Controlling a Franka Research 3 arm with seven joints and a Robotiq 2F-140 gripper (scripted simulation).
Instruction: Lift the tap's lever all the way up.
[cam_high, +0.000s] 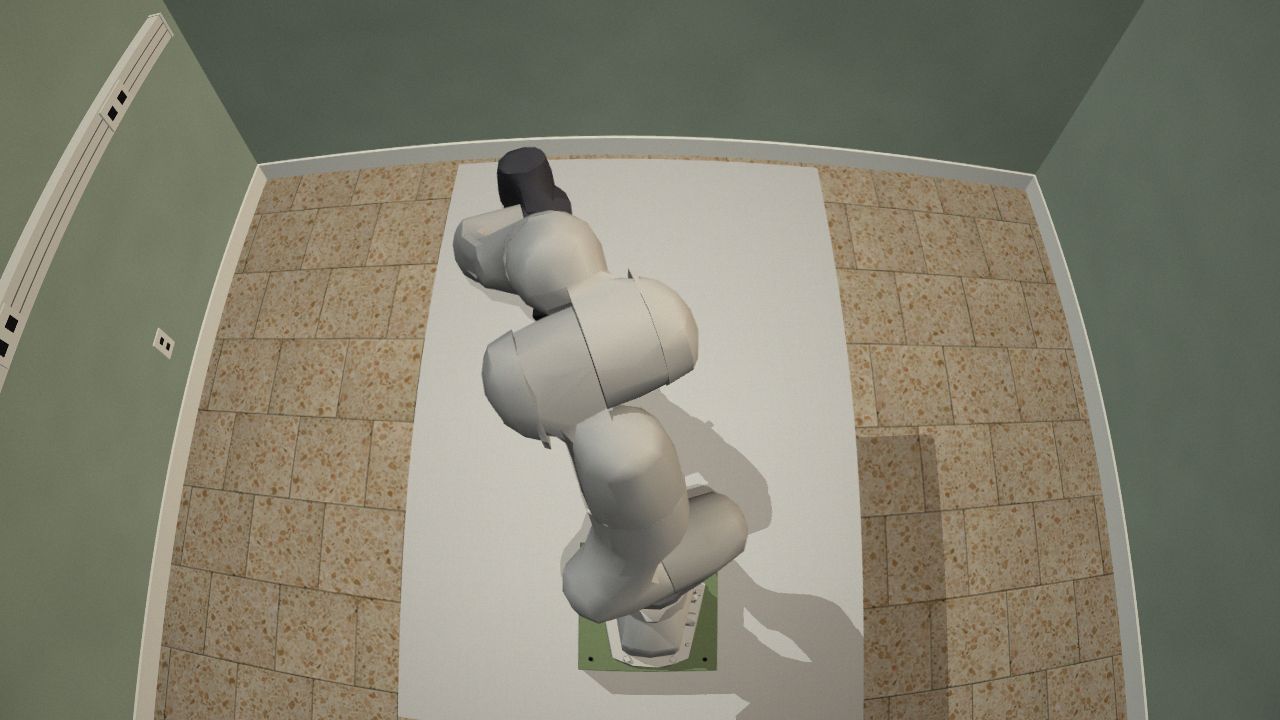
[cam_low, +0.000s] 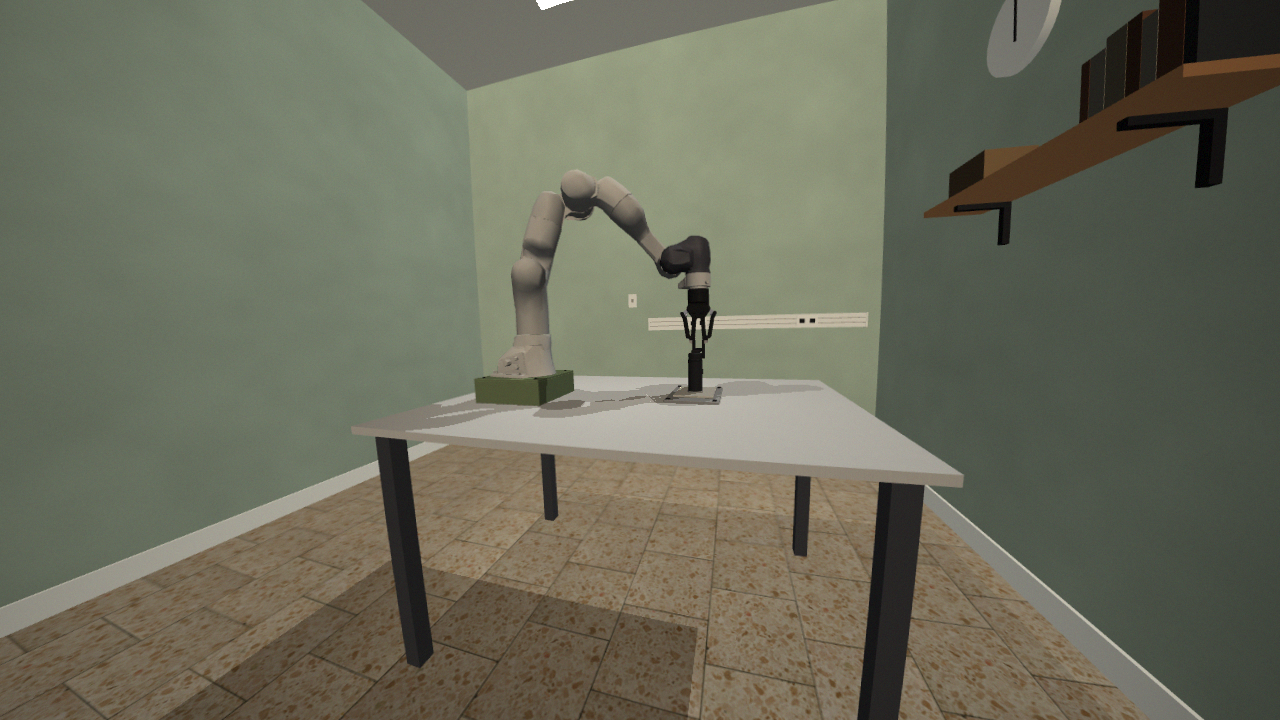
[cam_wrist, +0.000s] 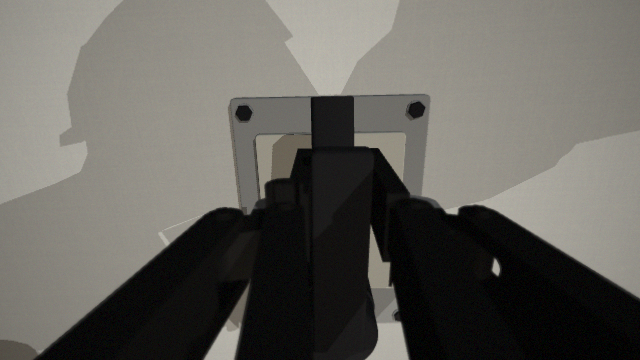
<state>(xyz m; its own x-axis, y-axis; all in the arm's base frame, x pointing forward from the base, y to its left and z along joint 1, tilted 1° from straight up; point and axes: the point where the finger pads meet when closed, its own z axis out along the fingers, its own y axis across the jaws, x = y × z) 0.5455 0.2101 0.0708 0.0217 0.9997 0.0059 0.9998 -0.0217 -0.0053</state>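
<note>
Now: hand 30 mm to the left of the dark lever. Also, from my hand: tap 60 mm to the right, 40 mm below; plate 90 mm to the right, 150 mm below.
</note>
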